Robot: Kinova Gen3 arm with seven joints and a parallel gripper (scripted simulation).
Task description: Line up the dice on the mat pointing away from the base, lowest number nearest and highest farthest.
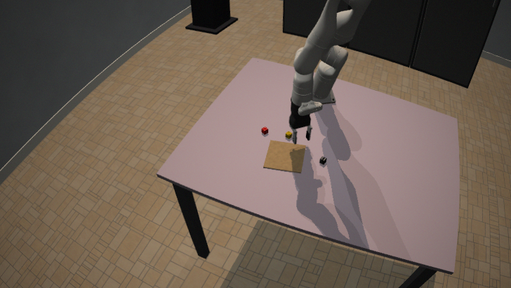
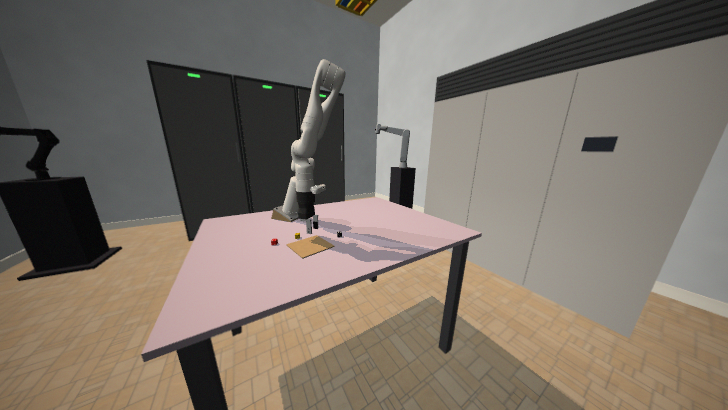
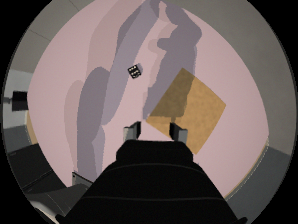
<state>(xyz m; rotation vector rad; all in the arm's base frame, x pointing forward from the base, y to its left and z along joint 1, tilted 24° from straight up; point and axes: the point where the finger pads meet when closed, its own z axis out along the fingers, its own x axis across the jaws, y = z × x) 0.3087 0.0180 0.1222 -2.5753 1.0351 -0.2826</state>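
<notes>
Right now my hand is 11 cm to the right of the black die, 4 cm short of it and 4 cm above it. Also, from my hand: yellow die (6 cm to the right, 4 cm below, 2 cm behind); then square mat (8 cm ahead, 5 cm below, 3 cm to the right); then red die (16 cm to the right, 4 cm below).
</notes>
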